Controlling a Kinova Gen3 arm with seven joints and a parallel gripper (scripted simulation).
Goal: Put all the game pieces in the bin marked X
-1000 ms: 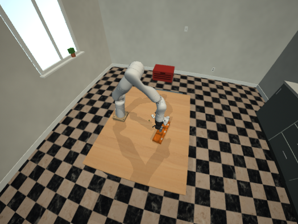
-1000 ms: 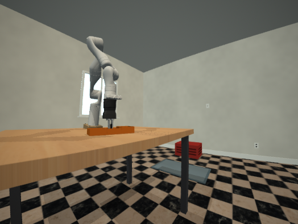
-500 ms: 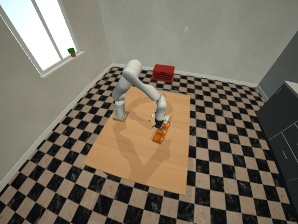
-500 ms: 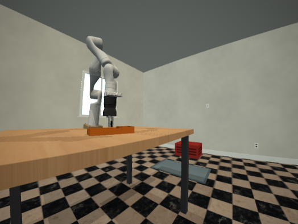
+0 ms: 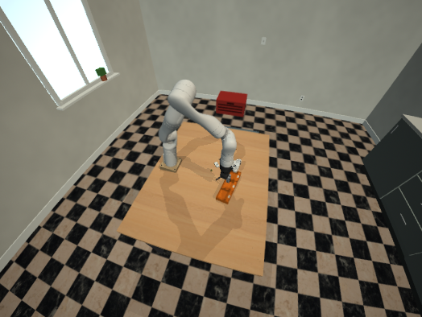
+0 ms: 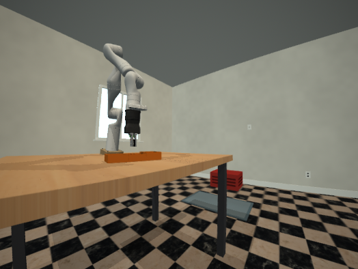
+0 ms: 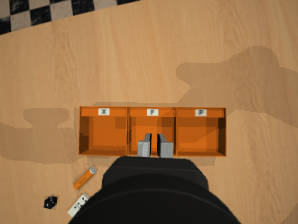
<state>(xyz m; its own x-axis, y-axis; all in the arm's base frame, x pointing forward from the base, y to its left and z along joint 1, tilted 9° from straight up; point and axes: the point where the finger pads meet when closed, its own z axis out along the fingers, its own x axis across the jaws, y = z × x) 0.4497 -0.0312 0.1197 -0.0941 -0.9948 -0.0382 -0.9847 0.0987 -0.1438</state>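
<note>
Right now my hand is 22 cm to the right of the black die, 13 cm past it and 8 cm above it. Also, from my hand: orange battery: 14 cm to the left, 8 cm below, 8 cm behind; then black screw: 8 cm below, 8 cm behind, 4 cm to the left; then orange bin row: 6 cm below, 1 cm ahead.
</note>
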